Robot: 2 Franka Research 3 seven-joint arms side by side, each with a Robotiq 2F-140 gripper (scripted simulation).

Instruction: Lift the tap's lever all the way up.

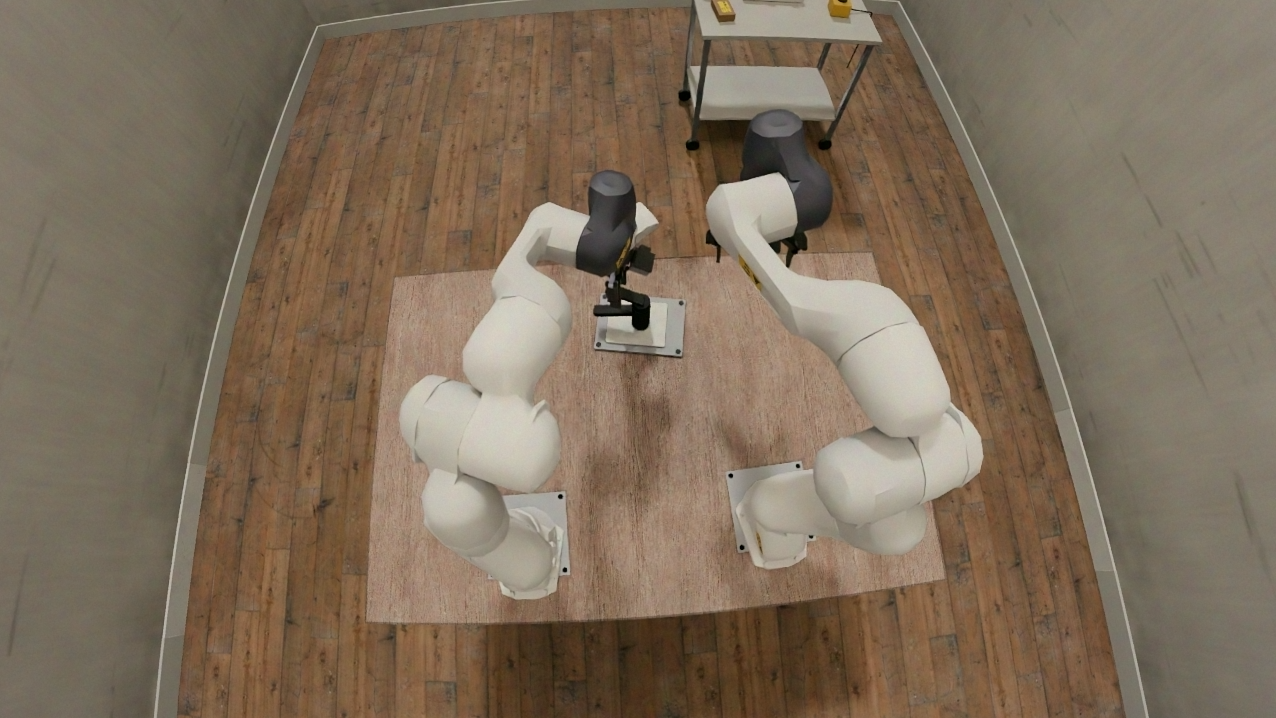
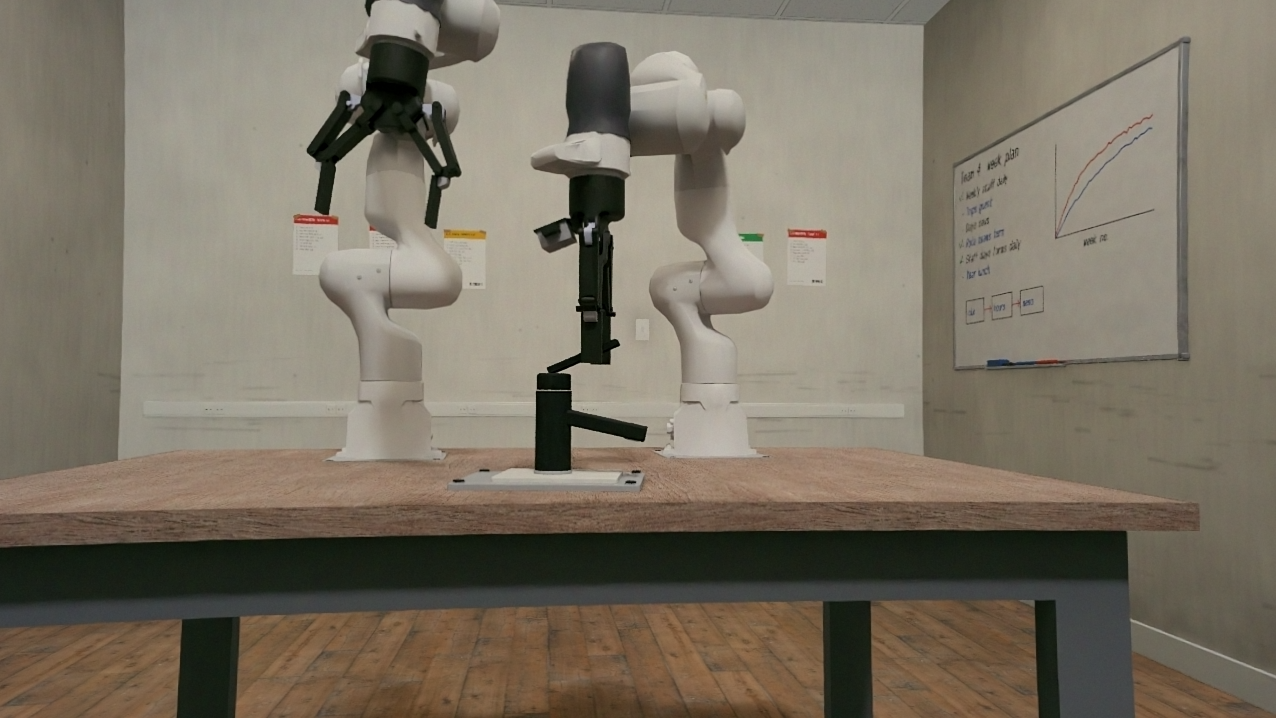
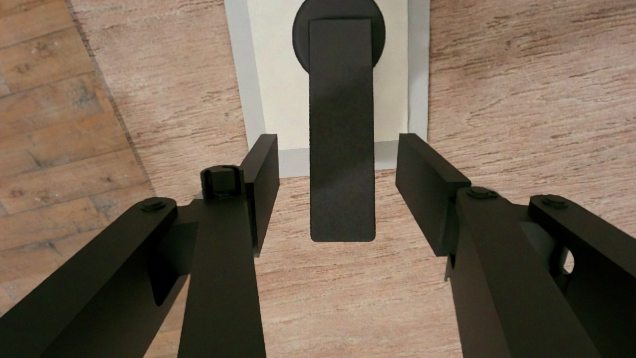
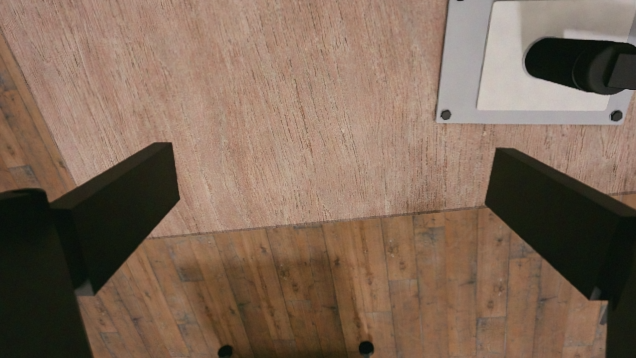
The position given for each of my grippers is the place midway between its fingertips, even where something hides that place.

Observation:
In view: my left gripper (image 2: 596, 363), my right gripper (image 2: 375, 219) and a flat lever (image 3: 341, 106).
My left gripper shows as well in image 3 (image 3: 337, 159). My right gripper is seen too in image 4 (image 4: 334, 174).

